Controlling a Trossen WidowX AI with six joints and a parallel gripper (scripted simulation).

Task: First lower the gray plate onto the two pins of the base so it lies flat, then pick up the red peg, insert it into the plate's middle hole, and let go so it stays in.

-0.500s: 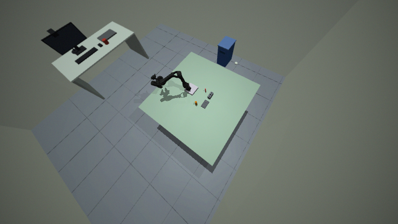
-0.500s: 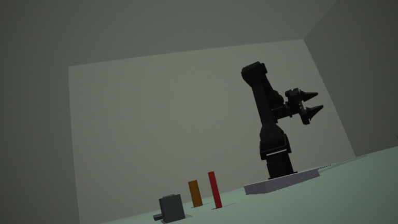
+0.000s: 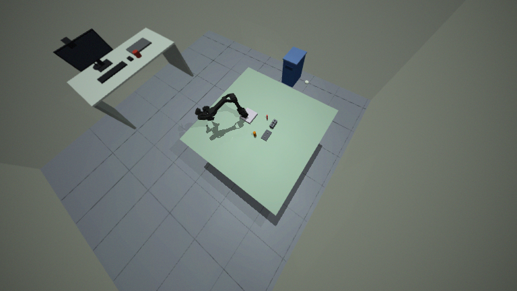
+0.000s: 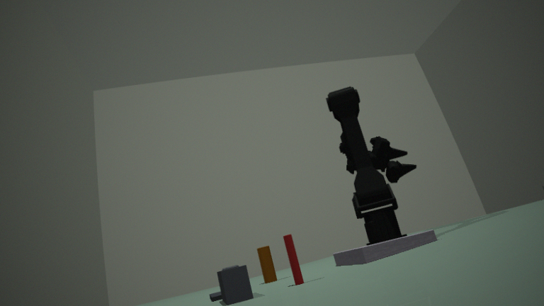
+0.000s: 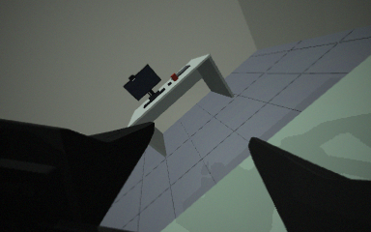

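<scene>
Right now my gripper tip is 73 cm short of the gray plate, 22 cm to the right of it and 20 cm above it. From my gripper tip the other things lie so: orange cylinder: 59 cm ahead, 2 cm to the left, 20 cm below; red peg: 63 cm ahead, 26 cm to the left, 20 cm below.
</scene>
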